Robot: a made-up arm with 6 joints.
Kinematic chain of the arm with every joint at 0, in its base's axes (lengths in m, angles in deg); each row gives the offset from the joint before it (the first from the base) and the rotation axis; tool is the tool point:
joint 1: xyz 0 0 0.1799 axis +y
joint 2: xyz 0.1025 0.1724 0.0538 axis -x
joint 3: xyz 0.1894 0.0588 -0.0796 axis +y
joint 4: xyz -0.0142 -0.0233 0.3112 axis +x
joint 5: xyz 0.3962 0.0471 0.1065 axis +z
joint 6: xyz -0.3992 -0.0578 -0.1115 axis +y
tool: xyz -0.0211 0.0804 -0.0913
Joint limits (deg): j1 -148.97..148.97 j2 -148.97..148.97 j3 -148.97..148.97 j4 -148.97..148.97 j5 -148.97..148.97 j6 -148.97..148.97
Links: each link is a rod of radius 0.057 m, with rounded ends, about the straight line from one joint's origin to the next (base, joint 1, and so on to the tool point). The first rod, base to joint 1, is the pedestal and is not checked.
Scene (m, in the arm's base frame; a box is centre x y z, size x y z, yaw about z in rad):
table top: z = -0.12
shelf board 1: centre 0 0.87 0.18 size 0.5 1.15 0.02 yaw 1.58
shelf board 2: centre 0 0.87 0.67 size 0.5 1.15 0.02 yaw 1.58
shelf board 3: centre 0 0.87 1.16 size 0.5 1.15 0.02 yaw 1.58
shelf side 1: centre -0.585 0.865 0.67 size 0.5 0.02 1 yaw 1.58
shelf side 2: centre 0.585 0.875 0.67 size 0.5 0.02 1 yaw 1.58
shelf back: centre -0.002 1.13 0.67 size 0.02 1.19 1 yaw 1.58
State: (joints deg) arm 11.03 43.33 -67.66 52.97 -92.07 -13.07
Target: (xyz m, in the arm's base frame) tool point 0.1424 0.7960 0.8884
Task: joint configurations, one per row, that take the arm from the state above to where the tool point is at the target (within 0.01 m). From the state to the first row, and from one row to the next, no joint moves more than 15 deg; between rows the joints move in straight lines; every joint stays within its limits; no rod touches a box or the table.
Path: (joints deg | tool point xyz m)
1: 15.66 38.59 -67.90 59.32 -77.86 -14.88 | -0.1193 0.7272 0.4178
2: 20.29 33.86 -68.15 65.66 -63.65 -16.70 | -0.1383 0.6234 0.4425
3: 24.92 29.12 -68.39 72.01 -49.43 -18.51 | -0.1325 0.5202 0.4463
4: 29.55 24.38 -68.64 78.36 -35.22 -20.32 | -0.1075 0.4289 0.4251
5: 34.18 19.65 -68.88 84.70 -21.01 -22.14 | -0.0690 0.3597 0.3809
6: 30.74 15.61 -65.25 84.27 -33.25 -19.24 | -0.0600 0.3882 0.4806
7: 27.30 11.58 -61.62 83.85 -45.50 -16.34 | -0.0326 0.4061 0.5861
8: 23.86 7.55 -57.99 83.42 -57.74 -13.45 | 0.0123 0.4086 0.6929
9: 20.42 3.52 -54.36 82.99 -69.99 -10.55 | 0.0729 0.3928 0.7956
10: 16.98 -0.51 -50.73 82.56 -82.23 -7.66 | 0.1464 0.3583 0.8884
11: 6.22 8.79 -47.47 77.44 -94.49 -3.57 | 0.1248 0.5133 0.9217
12: -4.53 18.09 -44.21 72.33 -106.74 0.52 | 0.1188 0.6671 0.9167
13: -15.29 27.39 -40.95 67.21 -119.00 4.61 | 0.1423 0.7960 0.8884

